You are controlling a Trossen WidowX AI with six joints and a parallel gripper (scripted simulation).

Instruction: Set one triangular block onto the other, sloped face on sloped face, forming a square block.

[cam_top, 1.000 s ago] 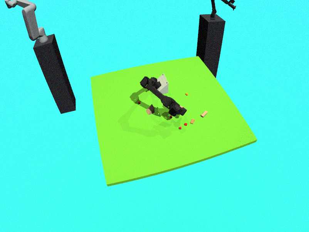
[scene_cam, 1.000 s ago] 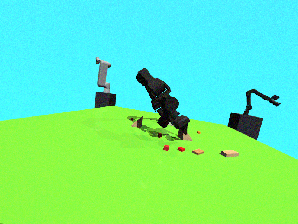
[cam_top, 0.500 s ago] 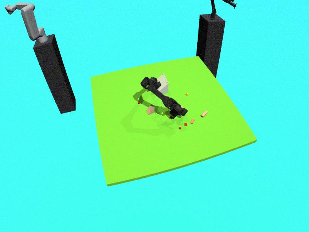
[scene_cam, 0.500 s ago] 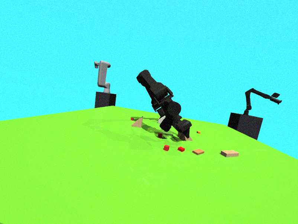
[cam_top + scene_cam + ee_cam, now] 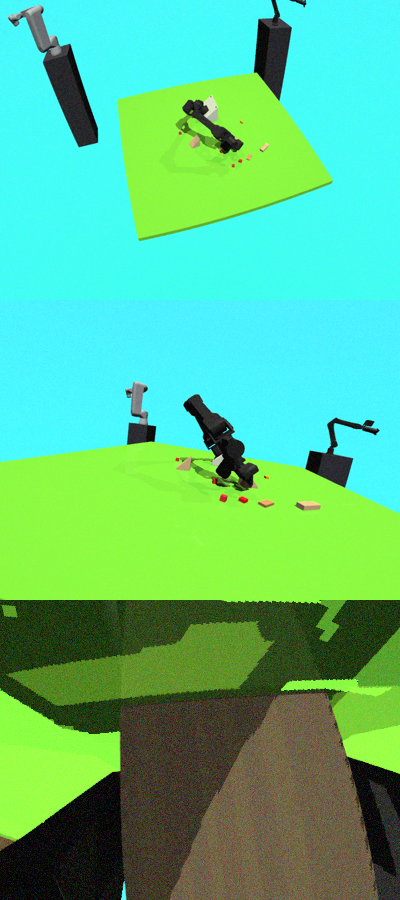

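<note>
Now: gripper tip 180 mm past the tiny orange block, 110 mm to the right of it and 10 mm above it. Also, from my gripper tip: triangular block 10 mm to the right.
</note>
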